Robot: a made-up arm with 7 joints.
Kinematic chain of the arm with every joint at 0, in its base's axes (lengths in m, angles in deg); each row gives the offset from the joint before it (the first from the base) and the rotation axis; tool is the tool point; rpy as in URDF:
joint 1: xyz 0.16 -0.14 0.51 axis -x
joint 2: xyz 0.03 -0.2 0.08 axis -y
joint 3: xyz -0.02 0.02 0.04 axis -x
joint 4: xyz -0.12 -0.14 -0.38 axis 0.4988 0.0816 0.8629
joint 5: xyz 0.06 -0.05 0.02 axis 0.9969 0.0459 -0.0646
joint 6: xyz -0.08 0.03 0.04 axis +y
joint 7: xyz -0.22 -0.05 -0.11 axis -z
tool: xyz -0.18 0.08 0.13 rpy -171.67 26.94 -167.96
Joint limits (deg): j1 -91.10..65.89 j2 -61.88..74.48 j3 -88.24..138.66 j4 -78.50..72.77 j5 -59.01..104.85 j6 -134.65..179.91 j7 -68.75..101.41
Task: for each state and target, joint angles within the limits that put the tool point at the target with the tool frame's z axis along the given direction. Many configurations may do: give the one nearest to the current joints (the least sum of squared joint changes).
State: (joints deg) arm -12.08 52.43 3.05 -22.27 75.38 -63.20 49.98
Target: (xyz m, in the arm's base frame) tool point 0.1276 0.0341 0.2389 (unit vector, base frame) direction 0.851 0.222 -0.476
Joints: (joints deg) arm -55.63 36.98 -0.51 -23.97 36.46 -26.02 75.60
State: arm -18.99 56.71 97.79 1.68 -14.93 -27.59 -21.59
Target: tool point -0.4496 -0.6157 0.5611 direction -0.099 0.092 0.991
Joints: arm 16.75 51.92 133.64 -13.09 -5.68 -20.17 3.75
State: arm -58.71 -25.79 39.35 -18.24 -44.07 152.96 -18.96
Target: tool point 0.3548 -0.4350 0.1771 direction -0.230 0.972 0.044
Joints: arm -58.27 -20.00 30.28 -58.09 -59.01 153.67 -55.53
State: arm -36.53 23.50 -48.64 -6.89 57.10 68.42 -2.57
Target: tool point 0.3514 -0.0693 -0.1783 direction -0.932 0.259 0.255
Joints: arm -43.54 31.25 -45.39 9.03 79.60 74.13 -15.77
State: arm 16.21 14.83 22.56 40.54 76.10 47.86 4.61
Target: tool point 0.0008 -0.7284 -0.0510 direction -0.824 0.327 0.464
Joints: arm -31.04 -17.17 -3.64 43.19 62.65 49.88 -10.40
